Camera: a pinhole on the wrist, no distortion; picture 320 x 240 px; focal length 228.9 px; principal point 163.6 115.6 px. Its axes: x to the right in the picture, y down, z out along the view. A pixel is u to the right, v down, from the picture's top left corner.
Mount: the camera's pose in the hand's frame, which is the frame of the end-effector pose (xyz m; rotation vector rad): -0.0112 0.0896 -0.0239 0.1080 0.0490 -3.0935
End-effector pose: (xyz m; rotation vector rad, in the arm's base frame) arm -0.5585 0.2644 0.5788 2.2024 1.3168 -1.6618
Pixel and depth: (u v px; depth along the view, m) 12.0 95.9 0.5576
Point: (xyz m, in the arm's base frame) -0.8729 0.0654 0.0376
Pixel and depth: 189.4 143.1 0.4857
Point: -0.8929 -0.0392 0.4677
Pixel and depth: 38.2 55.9 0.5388
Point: -0.8005 -0.0237 0.0727
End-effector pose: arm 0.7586 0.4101 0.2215 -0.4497 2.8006 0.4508
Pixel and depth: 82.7 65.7 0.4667
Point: 0.6860 0.7016 -0.1845
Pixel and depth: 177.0 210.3 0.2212
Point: 0.8348 0.4764 0.0531
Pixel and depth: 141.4 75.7 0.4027
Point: 0.7919 0.6756 -0.0893
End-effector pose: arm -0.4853 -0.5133 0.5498 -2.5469 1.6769 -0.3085
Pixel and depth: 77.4 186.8 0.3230
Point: -0.3721 -0.6056 0.2675
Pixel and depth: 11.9 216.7 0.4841
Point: -0.1640 -0.7463 0.1433
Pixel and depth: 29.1 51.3 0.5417
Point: -0.4860 -0.8728 0.0106
